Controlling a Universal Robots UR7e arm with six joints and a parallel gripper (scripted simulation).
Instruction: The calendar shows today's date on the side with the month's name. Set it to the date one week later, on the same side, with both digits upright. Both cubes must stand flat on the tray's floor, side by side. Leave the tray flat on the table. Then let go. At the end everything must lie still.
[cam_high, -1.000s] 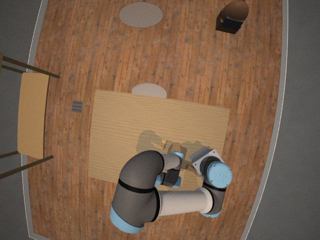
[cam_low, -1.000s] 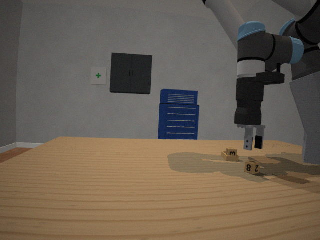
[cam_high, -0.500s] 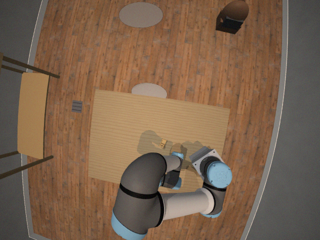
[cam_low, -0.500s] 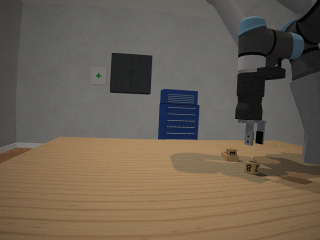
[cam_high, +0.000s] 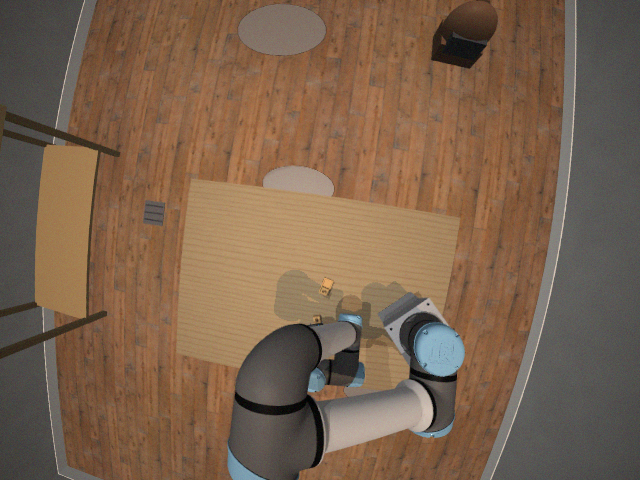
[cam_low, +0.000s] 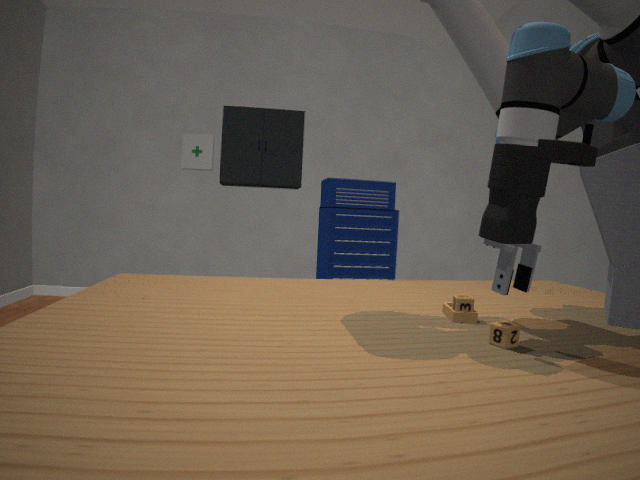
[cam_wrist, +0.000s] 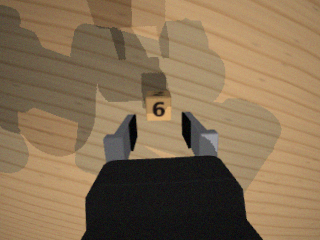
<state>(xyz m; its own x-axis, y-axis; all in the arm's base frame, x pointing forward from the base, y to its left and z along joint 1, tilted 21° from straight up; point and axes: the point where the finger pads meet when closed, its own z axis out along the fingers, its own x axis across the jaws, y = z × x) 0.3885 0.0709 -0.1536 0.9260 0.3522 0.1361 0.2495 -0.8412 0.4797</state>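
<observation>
Right now the wooden date cube is 8 cm below my hand. From my hand the other things lie so: wooden calendar tray (16 cm to the right, 8 cm below, 2 cm behind).
</observation>
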